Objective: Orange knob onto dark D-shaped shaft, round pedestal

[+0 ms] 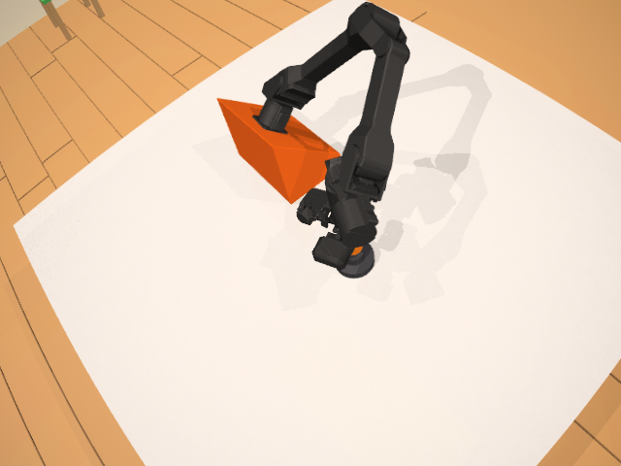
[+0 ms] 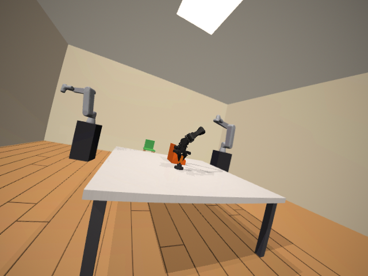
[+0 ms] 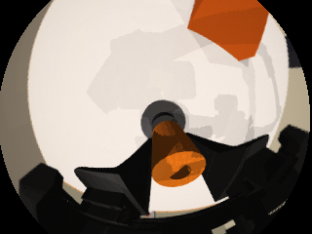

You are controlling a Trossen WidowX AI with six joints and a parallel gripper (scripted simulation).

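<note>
My gripper tip is now 2 cm below the orange knob. The rest, counted from my gripper tip: round pedestal: 4 cm below.
</note>
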